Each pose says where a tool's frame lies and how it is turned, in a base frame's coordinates. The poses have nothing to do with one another.
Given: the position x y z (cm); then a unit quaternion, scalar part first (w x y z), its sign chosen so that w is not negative.
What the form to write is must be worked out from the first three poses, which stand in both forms.
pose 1, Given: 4.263, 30.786, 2.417, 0.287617, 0.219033, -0.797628, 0.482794
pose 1, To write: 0.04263, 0.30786, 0.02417, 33.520, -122.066, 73.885
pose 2, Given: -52.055, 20.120, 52.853, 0.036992, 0.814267, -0.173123, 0.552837
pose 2, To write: -0.52055, 0.20120, 0.52853, 143.214, -30.449, 97.233
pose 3, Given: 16.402, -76.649, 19.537, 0.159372, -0.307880, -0.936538, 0.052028
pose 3, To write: 0.16402, -0.76649, 0.19537, -50.416, -153.360, 8.520
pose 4, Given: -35.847, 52.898, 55.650, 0.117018, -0.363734, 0.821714, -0.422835
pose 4, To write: -0.35847, 0.52898, 0.55650, -61.003, 137.811, -70.915
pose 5, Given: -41.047, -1.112, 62.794, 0.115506, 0.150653, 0.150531, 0.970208
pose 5, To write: -0.41047, -0.01112, 0.62794, 25.288, 25.268, 162.857
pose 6, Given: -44.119, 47.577, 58.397, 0.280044, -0.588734, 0.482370, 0.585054
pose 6, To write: -0.44119, 0.47577, 0.58397, -90.442, 74.102, 89.877
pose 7, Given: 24.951, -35.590, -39.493, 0.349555, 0.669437, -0.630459, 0.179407
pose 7, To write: 0.24951, -0.35590, -0.39493, 99.374, -93.588, 26.632
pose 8, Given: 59.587, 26.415, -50.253, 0.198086, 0.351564, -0.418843, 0.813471
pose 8, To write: 0.59587, 0.26415, -0.50253, 56.365, -67.152, 130.421
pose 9, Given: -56.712, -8.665, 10.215, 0.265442, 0.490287, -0.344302, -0.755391
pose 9, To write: -0.56712, -0.08665, 0.10215, 75.880, -53.286, -116.908
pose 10, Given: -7.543, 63.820, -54.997, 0.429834, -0.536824, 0.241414, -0.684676
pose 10, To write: -0.07543, 0.63820, -0.54997, -76.748, 34.514, -97.886
